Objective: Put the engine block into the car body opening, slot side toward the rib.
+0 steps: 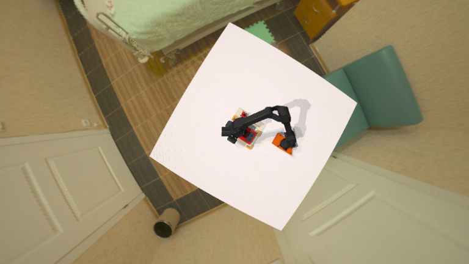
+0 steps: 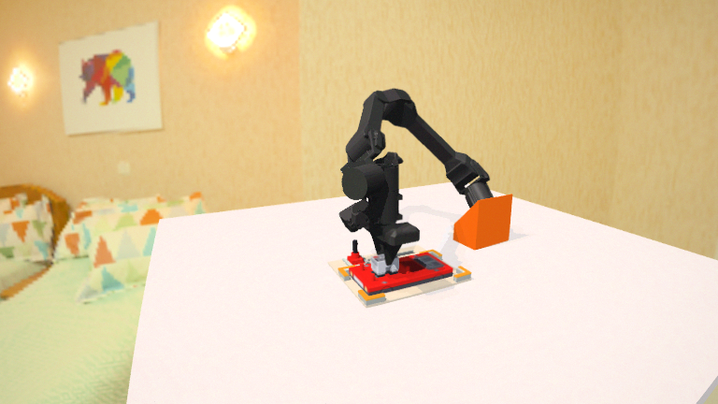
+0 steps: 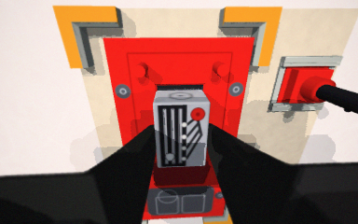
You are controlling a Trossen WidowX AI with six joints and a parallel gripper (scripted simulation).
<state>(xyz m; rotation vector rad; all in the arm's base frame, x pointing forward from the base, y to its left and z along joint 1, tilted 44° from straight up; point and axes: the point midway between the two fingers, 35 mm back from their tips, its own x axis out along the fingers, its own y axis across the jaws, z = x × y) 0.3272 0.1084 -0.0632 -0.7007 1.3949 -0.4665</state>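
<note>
The grey engine block lies 10 mm below my gripper tip.
</note>
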